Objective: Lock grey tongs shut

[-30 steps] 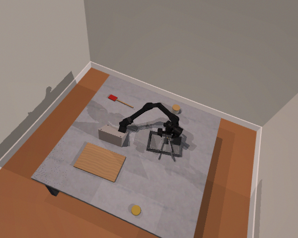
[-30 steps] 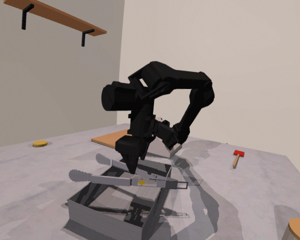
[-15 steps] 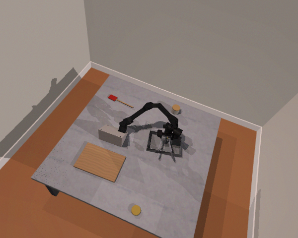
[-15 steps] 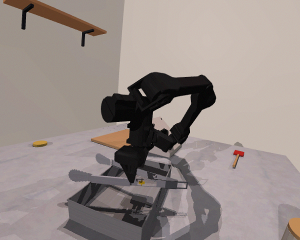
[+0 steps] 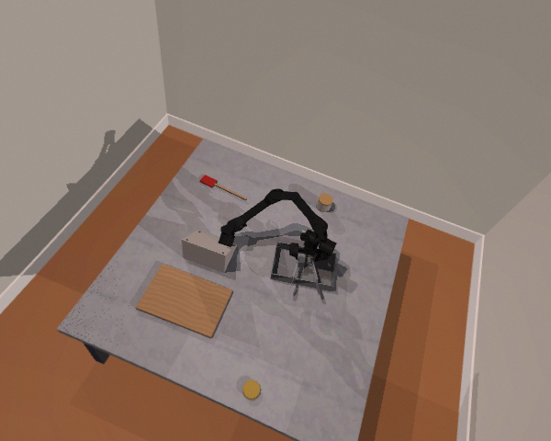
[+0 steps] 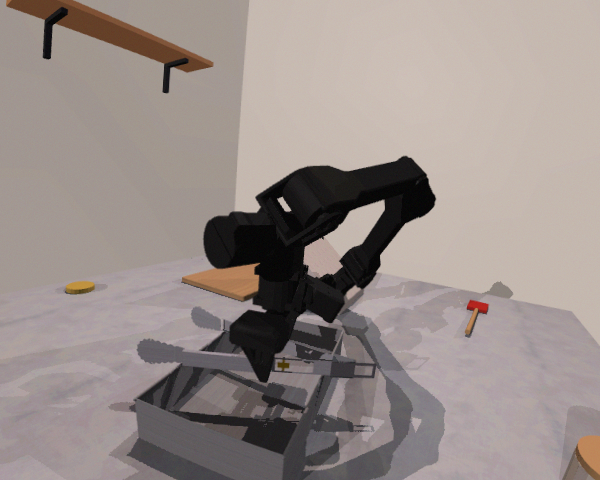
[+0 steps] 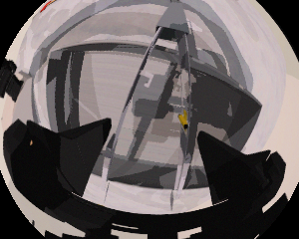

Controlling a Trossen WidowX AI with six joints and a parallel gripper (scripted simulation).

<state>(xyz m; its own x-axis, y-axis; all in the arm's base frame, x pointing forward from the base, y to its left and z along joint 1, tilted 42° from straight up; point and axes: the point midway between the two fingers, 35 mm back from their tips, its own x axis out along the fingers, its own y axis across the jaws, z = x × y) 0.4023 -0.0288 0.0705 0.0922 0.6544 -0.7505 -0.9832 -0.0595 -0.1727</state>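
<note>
Now: gripper tip 3 cm above the roasting tin and 2 cm to the left of it. Round my gripper tip: yellow disc 64 cm to the right, 11 cm behind, 5 cm below; then wooden board 50 cm behind, 34 cm to the right, 5 cm below; then cork-lidded jar 41 cm to the left, 4 cm ahead, 2 cm below.
</note>
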